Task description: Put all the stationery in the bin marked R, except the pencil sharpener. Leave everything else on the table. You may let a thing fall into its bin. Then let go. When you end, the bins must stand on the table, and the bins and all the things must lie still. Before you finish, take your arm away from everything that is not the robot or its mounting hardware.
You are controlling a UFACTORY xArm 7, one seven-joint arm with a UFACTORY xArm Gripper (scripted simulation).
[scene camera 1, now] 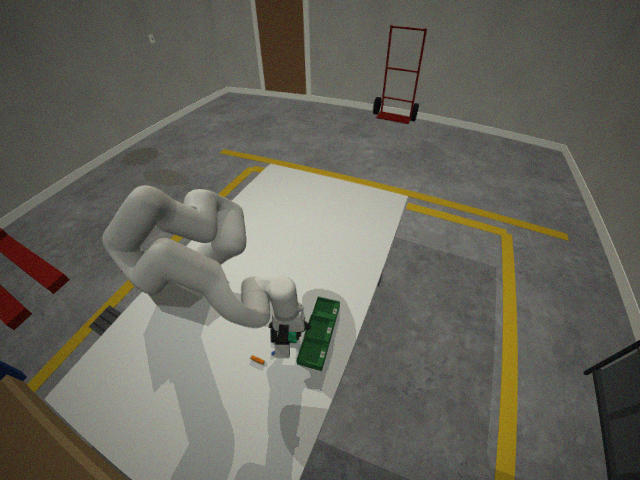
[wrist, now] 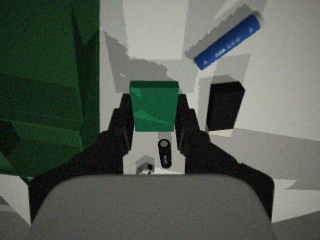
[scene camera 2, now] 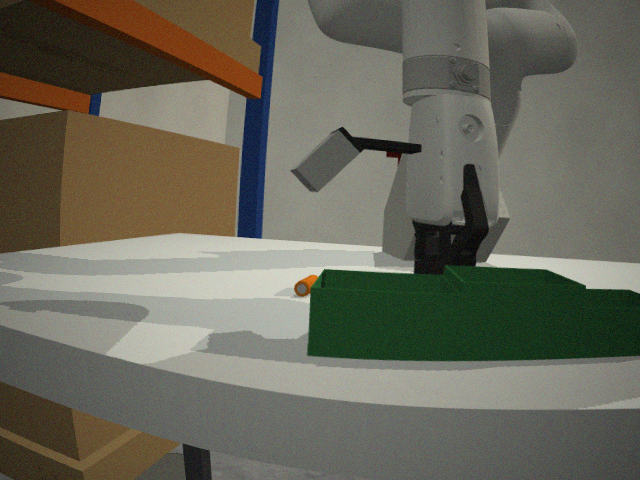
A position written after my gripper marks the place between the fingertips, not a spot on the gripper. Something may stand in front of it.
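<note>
My gripper's visible at [scene camera 1: 291, 336], and you'd find that same gripper [wrist: 154, 106] in the wrist view too. Then I can see a blue cylinder [wrist: 247, 27], along with a black block [wrist: 225, 99] and a small green block [wrist: 154, 103].
</note>
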